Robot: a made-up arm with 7 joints.
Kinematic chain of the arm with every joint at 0, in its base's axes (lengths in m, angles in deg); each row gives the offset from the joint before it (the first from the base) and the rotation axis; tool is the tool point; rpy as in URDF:
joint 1: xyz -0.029 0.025 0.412 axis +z
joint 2: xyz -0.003 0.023 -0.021 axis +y
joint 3: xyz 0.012 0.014 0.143 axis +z
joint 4: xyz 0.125 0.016 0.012 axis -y
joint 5: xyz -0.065 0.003 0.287 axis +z
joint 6: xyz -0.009 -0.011 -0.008 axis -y
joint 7: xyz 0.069 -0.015 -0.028 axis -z
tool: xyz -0.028 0.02 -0.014 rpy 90 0 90
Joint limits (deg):
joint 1: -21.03..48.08
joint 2: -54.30..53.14
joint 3: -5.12..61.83
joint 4: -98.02..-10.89
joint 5: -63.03..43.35
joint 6: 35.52..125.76
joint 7: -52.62..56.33
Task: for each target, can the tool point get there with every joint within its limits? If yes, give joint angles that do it. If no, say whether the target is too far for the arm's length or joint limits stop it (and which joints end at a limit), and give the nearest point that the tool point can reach.
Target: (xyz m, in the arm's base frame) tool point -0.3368 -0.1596 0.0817
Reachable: no: joint limits stop it (at a limit: joint 1, joint 2, joint 3, joint 4, joint 5, joint 6) | nearest point -0.4070 -0.0912 0.6648 | short by 0.591 m
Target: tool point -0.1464 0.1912 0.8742
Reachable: yes | joints 0.26 -36.22 31.96 -22.79 -3.57 82.08 6.75
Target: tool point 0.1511 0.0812 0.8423
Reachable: yes | joints -8.36 -18.85 12.52 -46.51 -43.63 43.94 -5.91
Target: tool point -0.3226 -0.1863 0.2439
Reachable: no: joint limits stop it (at a limit: joint 1, joint 2, joint 3, joint 4, joint 5, joint 6) | nearest point -0.4042 -0.0911 0.6652 | short by 0.440 m
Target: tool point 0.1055 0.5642 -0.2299
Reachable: no: too far | nearest point 0.1220 0.4504 0.1015 | short by 0.351 m
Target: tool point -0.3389 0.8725 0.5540
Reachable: no: too far | nearest point -0.1753 0.5714 0.5101 | short by 0.345 m
